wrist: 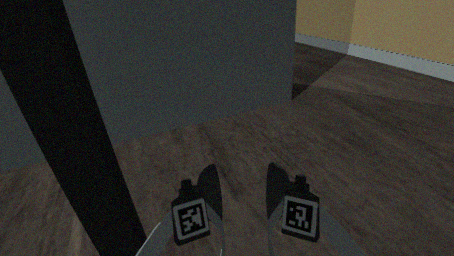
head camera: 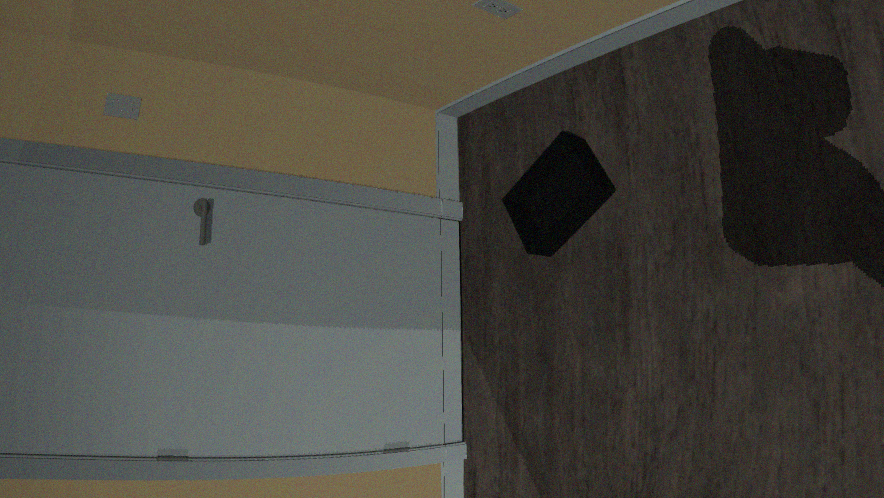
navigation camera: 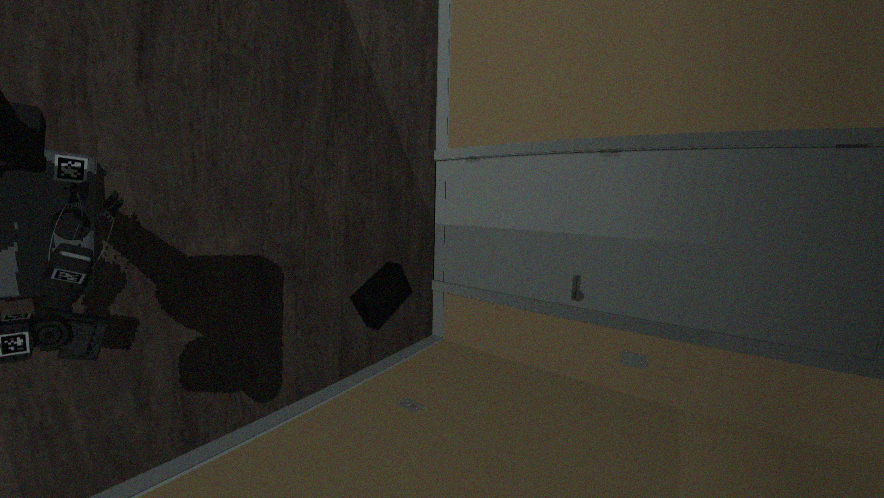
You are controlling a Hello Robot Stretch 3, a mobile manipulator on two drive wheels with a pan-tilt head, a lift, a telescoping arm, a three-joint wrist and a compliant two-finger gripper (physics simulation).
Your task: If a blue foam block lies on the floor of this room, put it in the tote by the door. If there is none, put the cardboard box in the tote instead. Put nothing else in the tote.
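Where they show: gripper, fingertip midpoint: (navigation camera: pixel 101 186); robot's base at its link origin: (navigation camera: pixel 70 221).
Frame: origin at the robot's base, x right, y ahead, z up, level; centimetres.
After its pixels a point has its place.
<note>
A black, box-shaped thing, apparently the tote (head camera: pixel 558 193) {x 32.6, y 121.8, z 0.3 cm} (navigation camera: pixel 381 295) {x 32.9, y 121.3, z 0.3 cm}, stands on the floor near the closed door and the room corner. It is too dark to make out its inside. My gripper (wrist: pixel 242 182) {x -8.8, y 4.9, z 36.8 cm} (navigation camera: pixel 94 197) {x -8.8, y 4.9, z 36.8 cm} is open, with floor showing between its fingertips in the wrist view. It is well apart from the tote, which does not show in the wrist view. No blue foam block and no cardboard box show in these views.
The closed grey door (head camera: pixel 247 266) {x 6.3, y 164.9, z 76.8 cm} (navigation camera: pixel 618 210) {x -21.6, y 161.8, z 107.2 cm} stands beside the corner of the yellow walls (head camera: pixel 278 111) {x 54.7, y 171.9, z 69.5 cm} (navigation camera: pixel 525 395) {x 70.4, y 144.1, z 78.7 cm}. A large grey panel (wrist: pixel 190 60) rises beyond the gripper, and a black bar (wrist: pixel 65 115) crosses the left. Dark shadows (head camera: pixel 779 185) {x 28.4, y 48.2, z 0.0 cm} (navigation camera: pixel 241 309) {x 30.5, y 48.2, z 0.1 cm} lie on the wood floor (head camera: pixel 649 371) {x -16.5, y 86.2, z 0.0 cm}.
</note>
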